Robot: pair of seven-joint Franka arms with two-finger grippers.
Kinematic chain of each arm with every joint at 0, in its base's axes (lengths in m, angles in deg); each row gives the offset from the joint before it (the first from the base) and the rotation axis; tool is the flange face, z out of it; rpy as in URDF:
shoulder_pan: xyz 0 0 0.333 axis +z
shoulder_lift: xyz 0 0 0 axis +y
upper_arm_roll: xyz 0 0 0.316 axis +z
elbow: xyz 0.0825 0 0 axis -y
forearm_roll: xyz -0.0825 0 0.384 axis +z
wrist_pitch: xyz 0 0 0 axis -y
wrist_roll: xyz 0.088 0 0 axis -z
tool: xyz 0 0 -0.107 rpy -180 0 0
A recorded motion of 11 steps. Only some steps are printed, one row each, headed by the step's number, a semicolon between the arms.
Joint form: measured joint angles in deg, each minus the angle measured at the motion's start. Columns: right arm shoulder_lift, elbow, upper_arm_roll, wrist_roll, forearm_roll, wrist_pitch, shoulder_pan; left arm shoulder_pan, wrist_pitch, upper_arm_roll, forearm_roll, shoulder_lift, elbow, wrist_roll.
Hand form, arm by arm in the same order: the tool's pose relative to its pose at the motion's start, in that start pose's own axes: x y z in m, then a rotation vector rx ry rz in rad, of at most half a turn. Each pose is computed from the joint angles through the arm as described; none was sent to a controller.
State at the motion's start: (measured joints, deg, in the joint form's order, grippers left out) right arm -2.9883 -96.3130 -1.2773 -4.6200 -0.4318 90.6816 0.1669; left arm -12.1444 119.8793 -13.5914 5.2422 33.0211 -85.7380 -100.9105
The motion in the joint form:
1: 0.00 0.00 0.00 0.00 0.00 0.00 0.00; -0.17 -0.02 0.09 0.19 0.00 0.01 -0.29
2: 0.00 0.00 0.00 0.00 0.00 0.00 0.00; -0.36 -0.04 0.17 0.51 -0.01 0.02 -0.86
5: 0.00 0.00 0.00 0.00 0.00 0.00 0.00; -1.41 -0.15 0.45 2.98 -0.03 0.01 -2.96
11: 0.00 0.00 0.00 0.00 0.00 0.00 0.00; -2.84 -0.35 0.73 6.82 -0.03 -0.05 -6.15
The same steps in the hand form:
1: 0.0000 0.0000 0.0000 0.0000 0.0000 0.0000; -0.0010 -0.0001 0.0001 -0.0003 0.0037 -0.0018
2: 0.0000 0.0000 0.0000 0.0000 0.0000 0.0000; -0.0022 -0.0003 0.0001 -0.0011 0.0092 -0.0068
5: 0.0000 0.0000 0.0000 0.0000 0.0000 0.0000; -0.0101 -0.0016 0.0009 -0.0071 0.0484 -0.0077
11: 0.0000 0.0000 0.0000 0.0000 0.0000 0.0000; -0.0213 -0.0037 0.0025 -0.0186 0.1075 -0.0090

